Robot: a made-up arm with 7 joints. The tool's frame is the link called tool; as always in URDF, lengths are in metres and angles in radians. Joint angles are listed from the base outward.
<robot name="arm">
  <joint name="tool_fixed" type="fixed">
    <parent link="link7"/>
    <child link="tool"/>
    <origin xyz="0 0 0"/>
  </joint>
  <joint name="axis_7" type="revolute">
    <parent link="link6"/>
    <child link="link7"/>
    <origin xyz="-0.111 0.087 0" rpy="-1.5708 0 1.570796"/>
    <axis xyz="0 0 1"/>
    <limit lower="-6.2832" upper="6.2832"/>
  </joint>
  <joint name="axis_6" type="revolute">
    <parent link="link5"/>
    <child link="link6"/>
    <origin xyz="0 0 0" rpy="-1.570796 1.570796 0"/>
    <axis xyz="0 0 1"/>
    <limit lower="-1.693" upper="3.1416"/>
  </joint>
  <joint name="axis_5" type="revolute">
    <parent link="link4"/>
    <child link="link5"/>
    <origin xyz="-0.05 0.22 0" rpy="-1.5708 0 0"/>
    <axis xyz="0 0 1"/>
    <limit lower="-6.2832" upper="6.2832"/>
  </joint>
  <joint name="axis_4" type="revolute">
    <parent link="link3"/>
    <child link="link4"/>
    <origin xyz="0.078 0 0" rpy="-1.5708 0 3.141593"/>
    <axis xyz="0 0 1"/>
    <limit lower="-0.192" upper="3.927"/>
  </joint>
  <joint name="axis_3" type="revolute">
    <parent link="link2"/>
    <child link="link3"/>
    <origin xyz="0.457 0 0" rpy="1.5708 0 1.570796"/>
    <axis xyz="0 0 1"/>
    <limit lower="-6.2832" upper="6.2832"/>
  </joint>
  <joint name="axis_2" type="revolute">
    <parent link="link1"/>
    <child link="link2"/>
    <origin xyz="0 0 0" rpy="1.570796 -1.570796 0"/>
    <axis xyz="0 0 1"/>
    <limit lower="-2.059" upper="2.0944"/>
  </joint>
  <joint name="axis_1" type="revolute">
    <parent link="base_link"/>
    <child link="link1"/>
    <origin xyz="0 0 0.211" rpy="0 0 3.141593"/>
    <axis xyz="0 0 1"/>
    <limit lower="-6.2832" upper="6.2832"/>
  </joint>
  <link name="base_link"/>
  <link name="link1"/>
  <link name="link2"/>
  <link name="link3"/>
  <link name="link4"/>
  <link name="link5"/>
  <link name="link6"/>
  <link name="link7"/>
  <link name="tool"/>
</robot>
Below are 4 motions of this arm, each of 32 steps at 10 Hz.
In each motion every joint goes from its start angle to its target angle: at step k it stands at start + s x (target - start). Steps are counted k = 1, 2, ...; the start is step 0. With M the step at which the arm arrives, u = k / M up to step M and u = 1 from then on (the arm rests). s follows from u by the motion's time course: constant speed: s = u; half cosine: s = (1 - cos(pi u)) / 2; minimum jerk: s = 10 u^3 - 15 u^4 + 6 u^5.
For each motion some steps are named. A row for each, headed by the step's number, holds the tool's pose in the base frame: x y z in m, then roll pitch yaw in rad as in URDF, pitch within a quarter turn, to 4 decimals.
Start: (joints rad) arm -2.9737 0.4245 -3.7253 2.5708 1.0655 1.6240 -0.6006
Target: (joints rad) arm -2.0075 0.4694 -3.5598 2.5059 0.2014 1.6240 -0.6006
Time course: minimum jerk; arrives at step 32
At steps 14, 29, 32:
14: 0.0003 -0.0817 0.9502 1.7601 -1.2617 2.2238
29: 0.0761 -0.0807 0.9327 2.0940 -1.1464 2.0917
32: 0.0770 -0.0805 0.9325 2.0956 -1.1446 2.0923

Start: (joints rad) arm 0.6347 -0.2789 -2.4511 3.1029 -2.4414 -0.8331 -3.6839
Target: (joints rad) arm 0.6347 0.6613 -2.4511 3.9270 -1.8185 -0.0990 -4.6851
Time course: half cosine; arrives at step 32
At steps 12, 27, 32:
12: 0.0948 -0.0748 0.9306 0.4760 -0.1606 1.2729
27: 0.4168 0.3329 0.6664 0.6521 1.1888 1.6426
32: 0.4298 0.3589 0.6202 0.7889 1.2736 1.8265

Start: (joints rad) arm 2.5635 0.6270 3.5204 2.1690 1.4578 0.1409 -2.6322
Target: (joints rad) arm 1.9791 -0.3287 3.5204 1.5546 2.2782 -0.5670 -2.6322
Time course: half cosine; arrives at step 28
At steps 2, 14, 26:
2: -0.0768 0.1178 0.9704 0.5184 0.1477 1.7269
14: 0.2204 -0.1988 0.8249 1.0480 -0.7613 1.2568
26: 0.2210 -0.4180 0.4980 2.6183 -0.7709 -0.5462

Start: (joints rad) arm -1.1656 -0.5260 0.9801 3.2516 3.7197 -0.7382 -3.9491
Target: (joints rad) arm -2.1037 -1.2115 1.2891 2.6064 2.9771 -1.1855 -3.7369
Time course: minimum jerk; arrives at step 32
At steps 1, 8, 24, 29, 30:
1: -0.0105 0.3793 0.8229 0.8354 0.0571 2.5476
8: 0.0330 0.4066 0.7973 0.9010 0.0344 2.3760
24: 0.4130 0.3550 0.5327 1.2255 0.1736 0.8681
29: 0.4481 0.3204 0.4971 1.2155 0.2175 0.6683
30: 0.4498 0.3185 0.4953 1.2145 0.2197 0.6580

